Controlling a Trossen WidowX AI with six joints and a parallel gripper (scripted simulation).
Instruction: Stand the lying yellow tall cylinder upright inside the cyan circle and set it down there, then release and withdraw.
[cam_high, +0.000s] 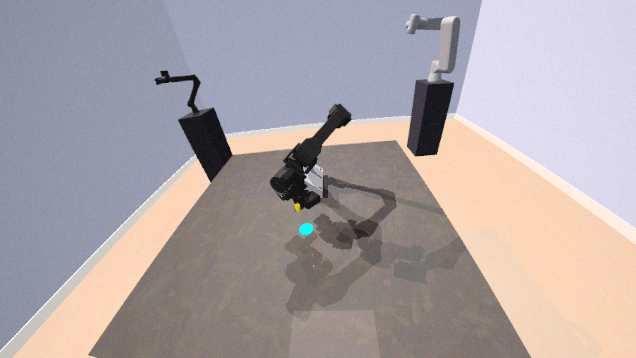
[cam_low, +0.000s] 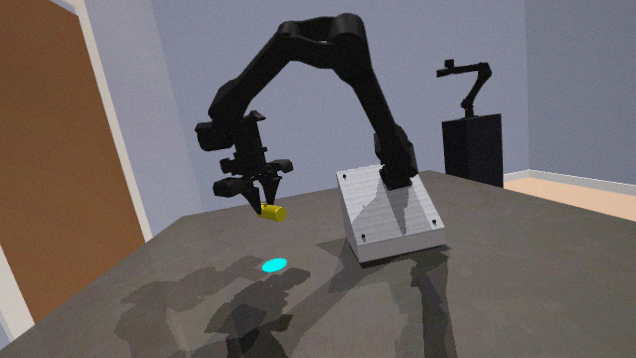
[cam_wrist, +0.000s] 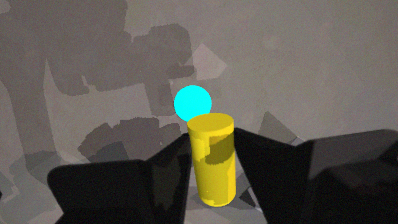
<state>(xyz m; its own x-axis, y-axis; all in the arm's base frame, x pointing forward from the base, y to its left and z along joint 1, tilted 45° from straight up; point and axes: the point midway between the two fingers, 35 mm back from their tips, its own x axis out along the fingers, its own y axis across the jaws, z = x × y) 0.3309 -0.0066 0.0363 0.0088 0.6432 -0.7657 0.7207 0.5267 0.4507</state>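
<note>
Now: gripper tip 10 mm to the right of the cyan circle and 130 mm above it. Round my gripper tip: yellow tall cylinder (10 mm behind, 10 mm to the left).
</note>
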